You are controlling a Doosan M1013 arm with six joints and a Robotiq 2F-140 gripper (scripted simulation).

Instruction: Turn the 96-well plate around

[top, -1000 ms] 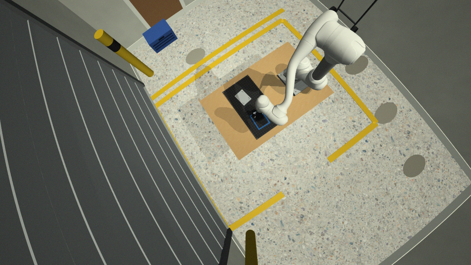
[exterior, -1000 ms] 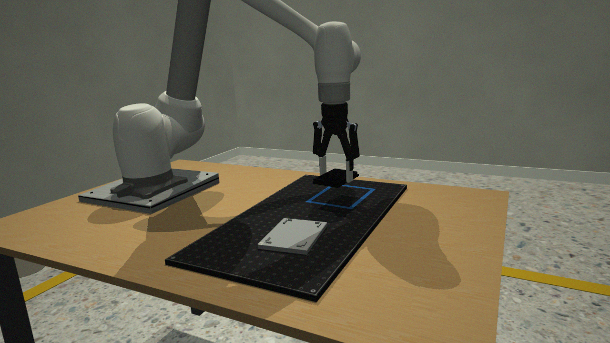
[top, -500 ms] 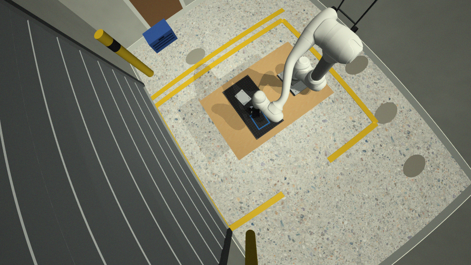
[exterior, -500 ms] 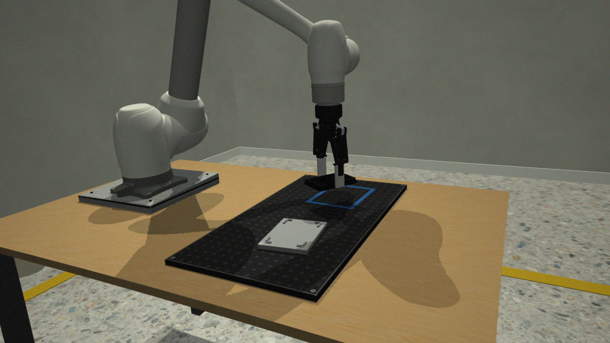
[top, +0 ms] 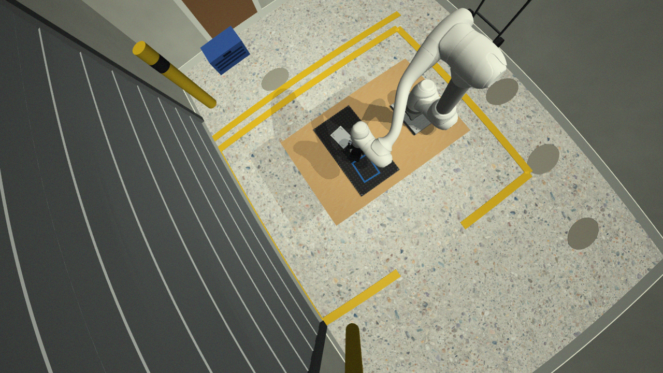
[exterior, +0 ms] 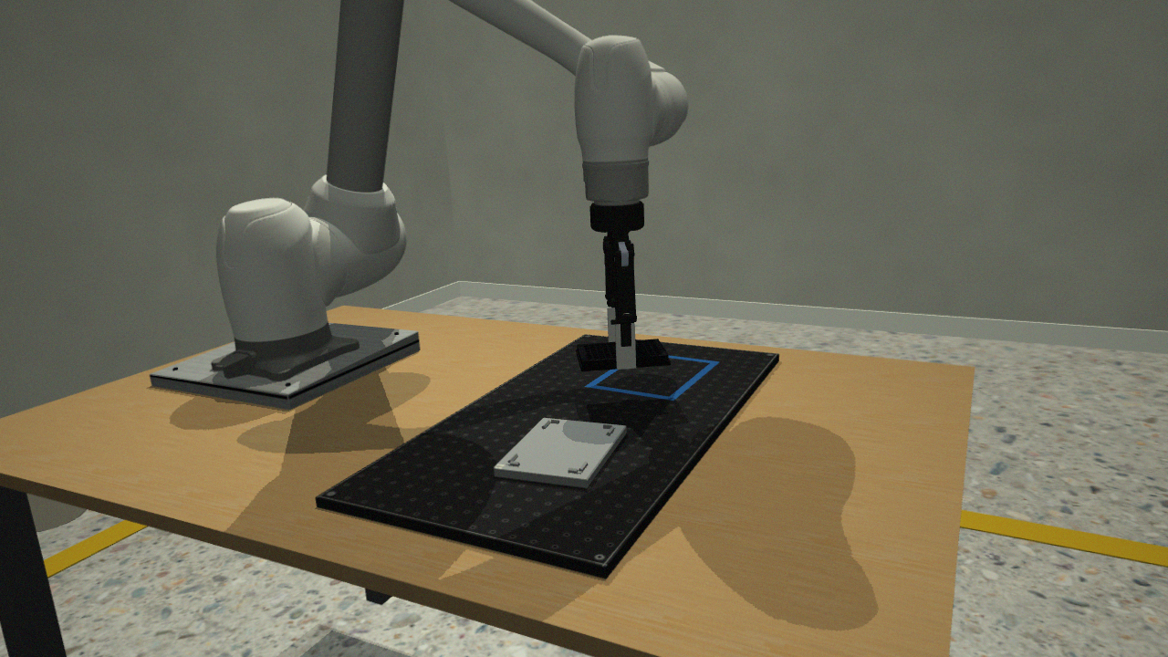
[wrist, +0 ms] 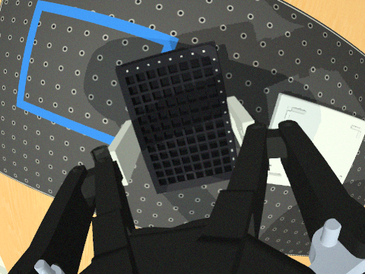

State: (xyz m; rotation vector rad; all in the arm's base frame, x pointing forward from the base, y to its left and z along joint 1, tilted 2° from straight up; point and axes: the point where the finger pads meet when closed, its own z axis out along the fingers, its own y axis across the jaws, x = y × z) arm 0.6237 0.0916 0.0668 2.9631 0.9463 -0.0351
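The grey plate nest N1 is 10 mm ahead of my hand, 190 mm to the right of it and 90 mm below it. Round my hand: A1 mark: 20 mm behind, 280 mm to the right, 80 mm below; then black 96-well plate: 20 mm below.
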